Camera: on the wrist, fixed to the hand. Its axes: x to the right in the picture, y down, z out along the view.
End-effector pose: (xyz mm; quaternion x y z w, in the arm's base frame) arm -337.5 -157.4 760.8 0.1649 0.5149 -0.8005 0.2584
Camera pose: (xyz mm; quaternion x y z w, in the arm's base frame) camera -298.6 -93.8 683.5 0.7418 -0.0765 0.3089 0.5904
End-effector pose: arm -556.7 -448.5 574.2 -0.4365 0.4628 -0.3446 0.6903
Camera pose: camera -639.0 -446.3 505.2 0.5516 0.6307 0.5193 0.1681
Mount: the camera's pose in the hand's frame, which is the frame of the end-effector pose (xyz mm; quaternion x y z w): -6.1 58.5 -89.9 0.0035 -0.3210 -0.9470 0.0118
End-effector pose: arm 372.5 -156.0 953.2 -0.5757 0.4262 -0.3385 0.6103
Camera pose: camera 283.7 -181.4 898.4 0.5169 0.7372 0.3986 0.1745
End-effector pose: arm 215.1 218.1 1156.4 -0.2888 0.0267 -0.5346 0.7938
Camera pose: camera 229.7 200.0 1051.5 0.1975 0.5299 0.6654 0.4873
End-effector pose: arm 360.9 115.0 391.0 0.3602 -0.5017 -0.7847 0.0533
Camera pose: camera 404.8 21.7 421.1 -0.2277 -0.3153 0.1736 0.9048
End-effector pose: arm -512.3 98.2 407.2 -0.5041 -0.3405 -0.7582 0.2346
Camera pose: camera -523.4 -7.9 394.6 -0.0739 0.5594 0.0681 0.8228
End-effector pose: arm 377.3 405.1 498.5 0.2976 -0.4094 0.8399 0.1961
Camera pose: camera 317.8 442.5 417.2 0.6615 0.2170 -0.2699 0.6652
